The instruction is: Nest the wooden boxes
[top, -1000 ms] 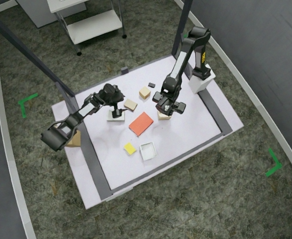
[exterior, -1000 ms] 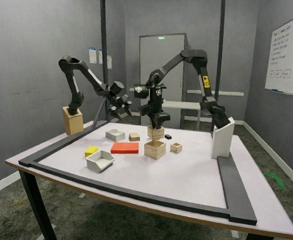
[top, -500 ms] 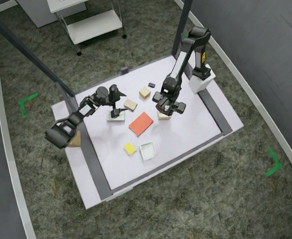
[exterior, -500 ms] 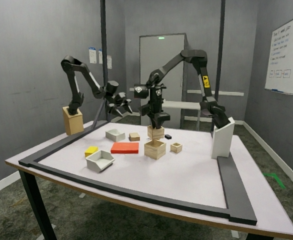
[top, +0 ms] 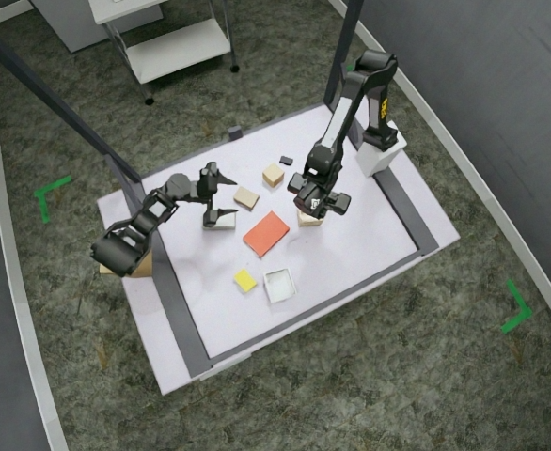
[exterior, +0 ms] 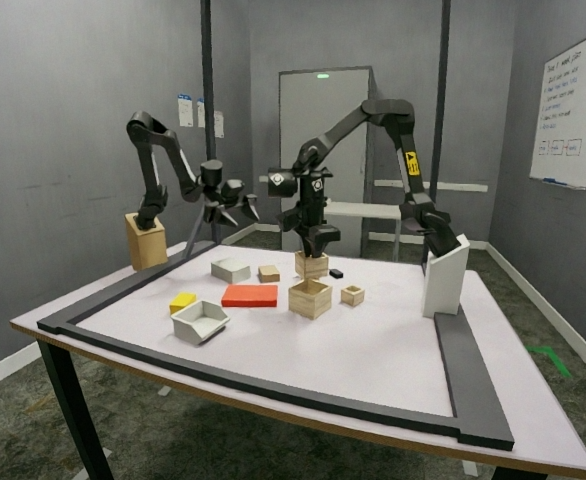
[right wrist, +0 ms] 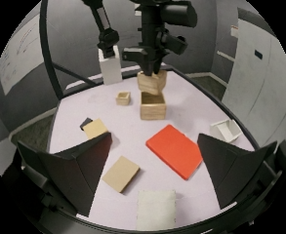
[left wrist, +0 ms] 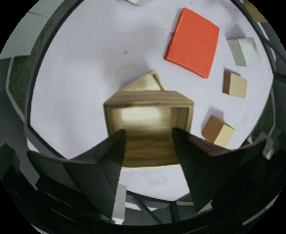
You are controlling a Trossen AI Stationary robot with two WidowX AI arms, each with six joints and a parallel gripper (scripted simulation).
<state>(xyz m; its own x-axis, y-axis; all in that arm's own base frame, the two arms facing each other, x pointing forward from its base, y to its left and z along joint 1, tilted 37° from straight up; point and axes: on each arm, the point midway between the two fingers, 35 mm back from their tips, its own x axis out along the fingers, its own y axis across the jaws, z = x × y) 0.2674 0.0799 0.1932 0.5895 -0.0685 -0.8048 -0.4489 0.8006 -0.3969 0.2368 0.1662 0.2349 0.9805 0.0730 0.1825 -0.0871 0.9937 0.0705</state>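
Right now my left hand is 6 cm above the mid-sized wooden box. Round my left hand: biggest wooden box (15 cm below); then flat red block (17 cm to the right, 16 cm below); then small wooden box (16 cm below, 10 cm to the left, 8 cm behind).
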